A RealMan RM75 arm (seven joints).
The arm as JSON. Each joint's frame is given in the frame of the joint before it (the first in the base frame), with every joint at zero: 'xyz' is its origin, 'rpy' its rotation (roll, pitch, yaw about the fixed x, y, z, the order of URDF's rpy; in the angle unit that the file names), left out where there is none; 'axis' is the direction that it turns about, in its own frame. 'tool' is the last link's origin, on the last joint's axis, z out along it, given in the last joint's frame.
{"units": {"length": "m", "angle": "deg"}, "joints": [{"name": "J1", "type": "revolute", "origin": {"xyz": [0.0, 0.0, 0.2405]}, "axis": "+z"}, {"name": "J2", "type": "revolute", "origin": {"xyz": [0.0, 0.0, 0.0], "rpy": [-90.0, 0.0, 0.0]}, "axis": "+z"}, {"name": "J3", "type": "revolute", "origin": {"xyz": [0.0, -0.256, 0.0], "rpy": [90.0, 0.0, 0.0]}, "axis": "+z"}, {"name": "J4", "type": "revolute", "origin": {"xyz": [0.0, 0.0, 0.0], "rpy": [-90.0, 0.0, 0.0]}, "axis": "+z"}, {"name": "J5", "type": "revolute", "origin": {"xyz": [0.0, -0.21, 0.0], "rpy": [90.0, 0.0, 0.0]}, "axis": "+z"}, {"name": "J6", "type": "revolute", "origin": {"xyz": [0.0, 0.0, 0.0], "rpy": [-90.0, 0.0, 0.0]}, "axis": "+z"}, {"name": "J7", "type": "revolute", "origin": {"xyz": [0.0, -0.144, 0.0], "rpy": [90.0, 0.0, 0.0]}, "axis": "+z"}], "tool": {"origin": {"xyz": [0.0, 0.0, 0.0]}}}
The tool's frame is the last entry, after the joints.
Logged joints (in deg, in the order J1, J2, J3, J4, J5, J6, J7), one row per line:
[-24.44 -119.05 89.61 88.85 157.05 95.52 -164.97]
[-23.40 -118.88 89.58 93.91 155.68 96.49 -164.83]
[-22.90 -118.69 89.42 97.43 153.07 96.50 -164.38]
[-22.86 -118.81 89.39 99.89 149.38 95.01 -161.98]
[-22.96 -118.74 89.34 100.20 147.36 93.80 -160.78]
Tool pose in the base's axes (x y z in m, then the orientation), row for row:
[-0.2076 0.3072 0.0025 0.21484 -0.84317 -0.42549 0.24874]
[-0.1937 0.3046 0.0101 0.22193 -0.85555 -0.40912 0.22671]
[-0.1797 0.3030 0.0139 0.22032 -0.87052 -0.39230 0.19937]
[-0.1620 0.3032 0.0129 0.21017 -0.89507 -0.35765 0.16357]
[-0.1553 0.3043 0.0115 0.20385 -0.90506 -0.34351 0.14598]
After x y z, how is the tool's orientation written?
As a quaternion, w x y z.
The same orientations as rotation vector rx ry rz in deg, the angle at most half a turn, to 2 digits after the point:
[-133.98 -67.61 39.52]
[-135.44 -64.76 35.89]
[-137.92 -62.16 31.59]
[-142.58 -56.97 26.06]
[-144.66 -54.90 23.33]

